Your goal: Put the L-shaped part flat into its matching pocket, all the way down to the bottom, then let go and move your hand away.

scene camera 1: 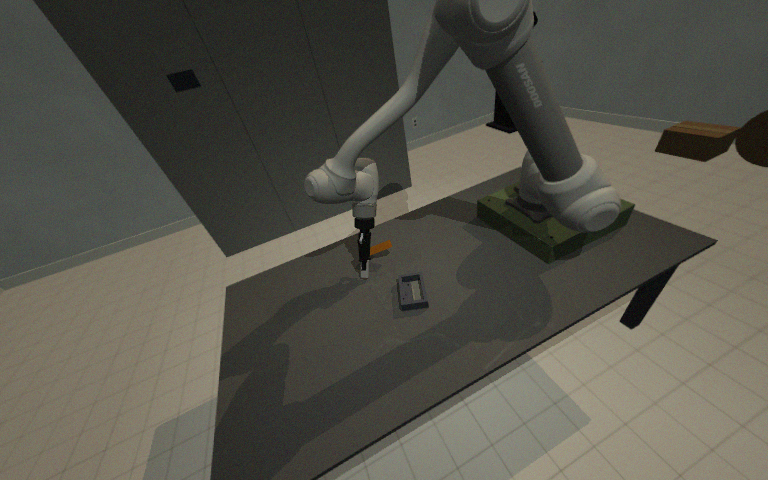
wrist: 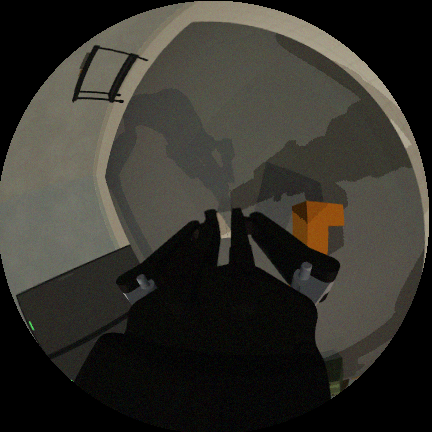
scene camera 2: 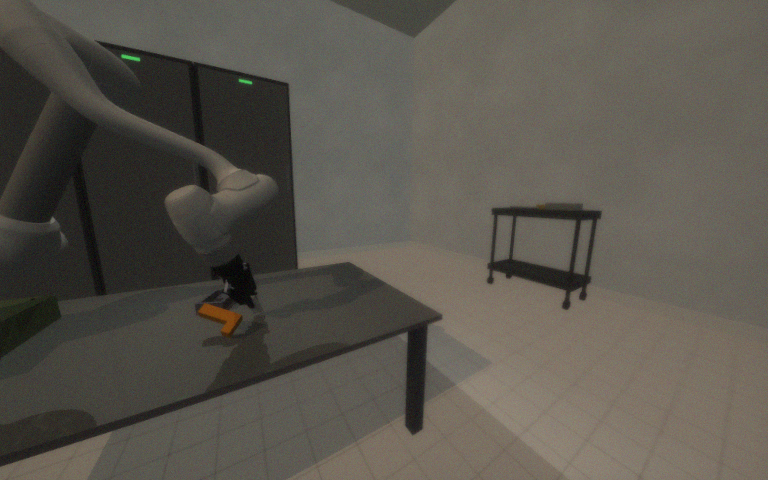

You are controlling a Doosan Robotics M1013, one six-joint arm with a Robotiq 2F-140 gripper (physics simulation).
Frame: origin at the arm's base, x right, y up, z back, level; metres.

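Seen in the pictures: gripper, fingertip midpoint: (scene camera 1: 364,277) (wrist: 226,206) (scene camera 2: 258,311); arm's base at its link origin: (scene camera 1: 538,205).
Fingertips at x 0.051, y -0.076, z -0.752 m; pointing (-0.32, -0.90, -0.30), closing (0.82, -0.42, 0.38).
Pixels of each thing's middle, then the offset from my fingertips to it. Level surfaces: height alone.
- orange L-shaped part at the middle of its body: (wrist: 318,253) (scene camera 2: 217,320) (scene camera 1: 379,247) dy +0.037, dx +0.096, dz +0.103 m
- dark grey pocket block at the middle of its body: (scene camera 1: 412,290) (scene camera 2: 219,299) dy +0.004, dx -0.158, dz +0.137 m
- dark table at its surface level: dy -0.014 m
The orange L-shaped part (scene camera 1: 380,247) (scene camera 2: 219,317) (wrist: 318,225) is beside my fingers, outside them. Its shadow stands apart from it in scene camera 2 and the wrist view, so it seems to be off the table top. My gripper (scene camera 1: 364,273) (scene camera 2: 256,310) (wrist: 226,206) points down, low over the table, and is shut with nothing between its fingertips. It covers one end of the part in scene camera 1. The dark grey pocket block (scene camera 1: 404,296) (scene camera 2: 210,298) sits on the table near the gripper. A pale floor shows in its pocket. The block is hidden in the wrist view.
The dark table (scene camera 1: 339,356) (scene camera 2: 317,316) (wrist: 225,60) carries the green robot base plate (scene camera 1: 548,246) (scene camera 2: 25,319) at the arm's foot. Tall dark cabinets (scene camera 1: 254,124) (scene camera 2: 243,169) stand beyond the table. A black cart (scene camera 2: 546,213) stands on the floor farther off.
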